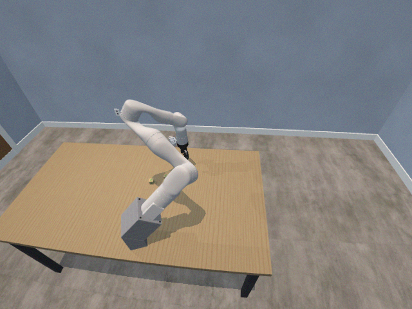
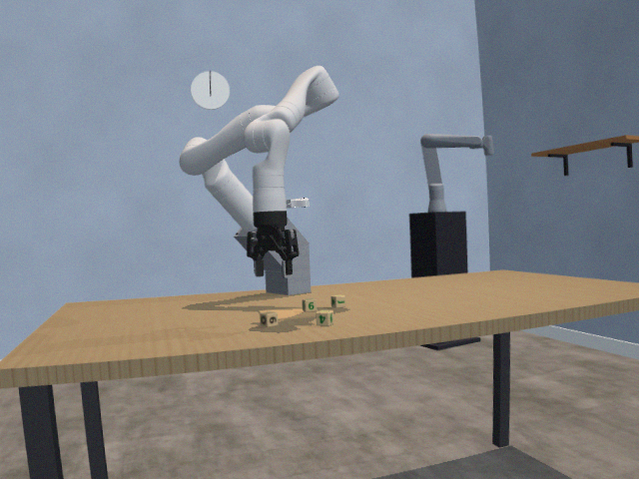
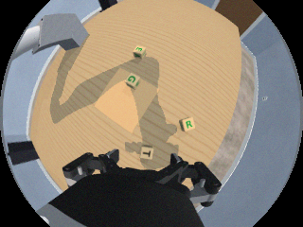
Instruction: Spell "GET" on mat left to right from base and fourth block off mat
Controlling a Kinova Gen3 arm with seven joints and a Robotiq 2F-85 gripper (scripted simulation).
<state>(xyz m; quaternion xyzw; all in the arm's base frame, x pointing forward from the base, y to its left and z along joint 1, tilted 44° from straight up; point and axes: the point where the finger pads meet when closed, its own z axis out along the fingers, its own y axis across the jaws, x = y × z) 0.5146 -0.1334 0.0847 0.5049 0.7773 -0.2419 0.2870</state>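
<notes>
My gripper is now 10 mm short of the T block, 20 mm to the left of it and 100 mm above it. From my hand the other things lie so: G block (100 mm behind, 140 mm to the left, 90 mm below); then mat (110 mm behind, 90 mm to the left, 110 mm below).
</notes>
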